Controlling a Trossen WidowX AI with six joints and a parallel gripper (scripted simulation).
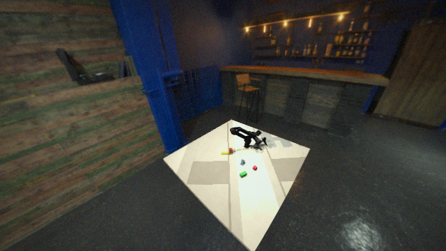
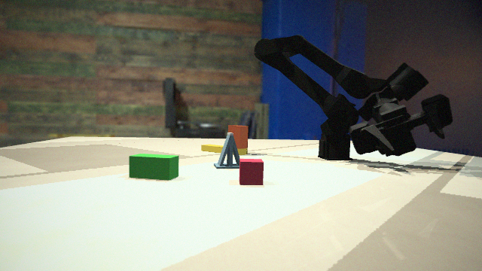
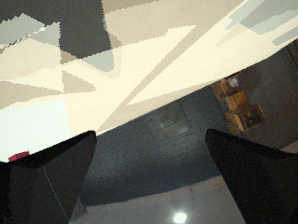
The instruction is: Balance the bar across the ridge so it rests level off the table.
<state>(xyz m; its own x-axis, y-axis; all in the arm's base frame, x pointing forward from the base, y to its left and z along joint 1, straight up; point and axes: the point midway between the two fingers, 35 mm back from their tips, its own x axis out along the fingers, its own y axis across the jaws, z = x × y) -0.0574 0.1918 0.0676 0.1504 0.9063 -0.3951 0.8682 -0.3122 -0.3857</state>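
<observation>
Right now my gripper tip is 310 mm short of the dark red cube, 60 mm to the right of it and 40 mm above it. Round my gripper tip: green block 450 mm ahead, 40 mm below, 10 mm to the left.
</observation>
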